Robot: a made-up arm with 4 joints. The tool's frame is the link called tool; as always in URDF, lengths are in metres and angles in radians. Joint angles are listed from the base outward. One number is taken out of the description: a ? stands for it. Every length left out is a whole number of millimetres.
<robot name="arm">
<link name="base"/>
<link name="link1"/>
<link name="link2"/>
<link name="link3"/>
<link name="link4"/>
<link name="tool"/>
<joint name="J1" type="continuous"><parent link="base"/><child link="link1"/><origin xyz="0 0 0.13"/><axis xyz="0 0 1"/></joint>
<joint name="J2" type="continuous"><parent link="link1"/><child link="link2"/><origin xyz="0.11 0.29 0" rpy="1.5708 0 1.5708"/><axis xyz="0 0 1"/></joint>
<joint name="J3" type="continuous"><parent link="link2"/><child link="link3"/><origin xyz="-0.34 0.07 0" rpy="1.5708 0 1.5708"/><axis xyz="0 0 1"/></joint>
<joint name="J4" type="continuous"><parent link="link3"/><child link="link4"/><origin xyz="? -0.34 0" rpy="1.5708 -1.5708 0"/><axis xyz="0 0 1"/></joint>
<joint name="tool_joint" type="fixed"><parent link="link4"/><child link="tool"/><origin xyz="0.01 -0.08 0" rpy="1.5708 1.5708 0"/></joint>
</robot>
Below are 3 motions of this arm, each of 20 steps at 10 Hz.
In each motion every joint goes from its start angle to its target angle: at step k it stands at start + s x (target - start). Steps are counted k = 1, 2, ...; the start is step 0. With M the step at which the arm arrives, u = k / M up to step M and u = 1 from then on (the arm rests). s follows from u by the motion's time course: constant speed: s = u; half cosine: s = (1 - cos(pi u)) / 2; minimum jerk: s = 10 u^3 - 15 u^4 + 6 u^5.
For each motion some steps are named. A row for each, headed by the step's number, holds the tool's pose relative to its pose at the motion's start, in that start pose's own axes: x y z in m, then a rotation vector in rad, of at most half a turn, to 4 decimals.
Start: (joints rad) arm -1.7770 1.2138 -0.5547 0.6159
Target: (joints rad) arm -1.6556 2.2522 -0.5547 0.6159
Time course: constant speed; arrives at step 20
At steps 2, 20:
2: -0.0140 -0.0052 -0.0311 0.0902 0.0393 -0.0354
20: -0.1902 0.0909 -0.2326 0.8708 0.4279 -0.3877

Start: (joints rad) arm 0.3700 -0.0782 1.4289 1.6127
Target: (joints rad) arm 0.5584 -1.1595 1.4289 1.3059
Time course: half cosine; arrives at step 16
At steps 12, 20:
12: -0.0442 0.0418 0.5219 -0.0276 0.8774 -0.1640
20: -0.0112 0.0693 0.6040 -0.0338 1.0205 -0.2292

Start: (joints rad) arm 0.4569 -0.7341 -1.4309 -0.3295
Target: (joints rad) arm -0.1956 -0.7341 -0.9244 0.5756
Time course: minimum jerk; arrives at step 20
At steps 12, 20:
12: 0.2723 0.1808 -0.0076 -0.9141 0.6595 -0.1201
20: 0.3953 0.2155 -0.0926 -1.2910 1.0169 -0.0804

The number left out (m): 0.32
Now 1 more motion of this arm.
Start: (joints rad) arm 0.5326 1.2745 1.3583 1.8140
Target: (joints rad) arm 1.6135 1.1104 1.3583 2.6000
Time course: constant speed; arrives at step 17
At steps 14, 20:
14: 0.2758 -0.0203 0.1214 -0.9443 -0.4138 0.7589
20: 0.3286 0.0014 0.1517 -1.1363 -0.5787 0.8902

